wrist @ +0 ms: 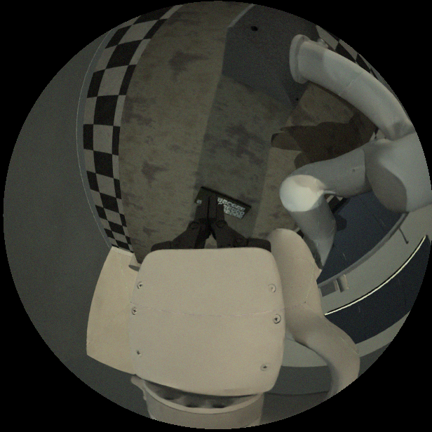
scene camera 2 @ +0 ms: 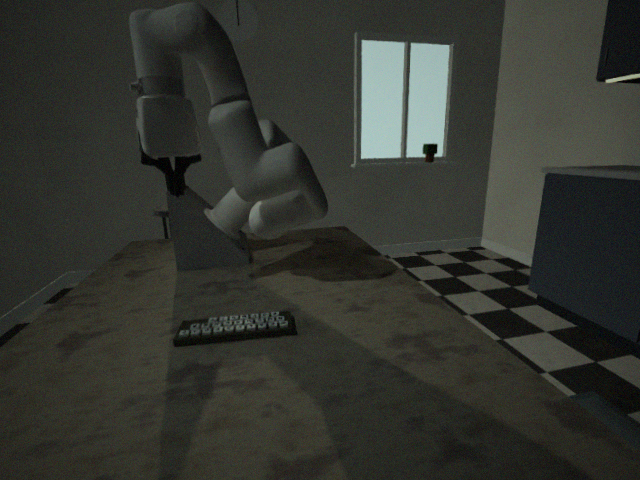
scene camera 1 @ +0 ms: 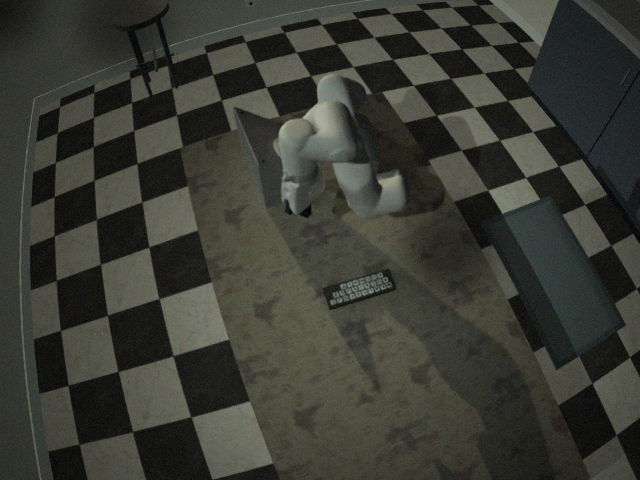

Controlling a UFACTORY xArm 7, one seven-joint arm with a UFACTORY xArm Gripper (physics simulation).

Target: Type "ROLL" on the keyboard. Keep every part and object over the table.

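Where they show: gripper, fingertip midpoint: (scene camera 2: 177,194) (scene camera 1: 304,213); arm's base at its link origin: (scene camera 2: 221,225).
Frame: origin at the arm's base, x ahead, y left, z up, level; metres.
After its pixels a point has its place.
Observation:
A dark keyboard (scene camera 1: 359,289) @[x 0.458, y -0.013, z -0.075 m] (scene camera 2: 235,329) @[x 0.469, y -0.013, z -0.079 m] (wrist: 234,207) with three rows of light keys lies flat on the table (scene camera 1: 289,361) @[x 0.550, y -0.271, z -0.091 m] (scene camera 2: 103,413) @[x 0.589, y -0.182, z -0.091 m] (wrist: 165,115). The letters are too small to read surely. My gripper (scene camera 1: 305,212) @[x 0.292, y -0.086, z 0.129 m] (scene camera 2: 177,192) @[x 0.292, y -0.086, z 0.129 m] (wrist: 211,203) is shut and empty, with its dark fingers together. In scene camera 2 it points down, high above the table and well above the keyboard's level. In the wrist view the fingers cover the left-middle part of the keyboard and hide some keys.
An upright grey panel (scene camera 1: 266,160) @[x 0.060, y -0.092, z 0.088 m] (scene camera 2: 193,242) @[x 0.095, y -0.077, z -0.018 m] (wrist: 255,60) stands on the table by the arm's base. A translucent bluish box (scene camera 1: 560,279) is beside the table's right edge in scene camera 1. A stool (scene camera 1: 139,20) and blue cabinets (scene camera 1: 584,87) (scene camera 2: 589,242) stand farther off.

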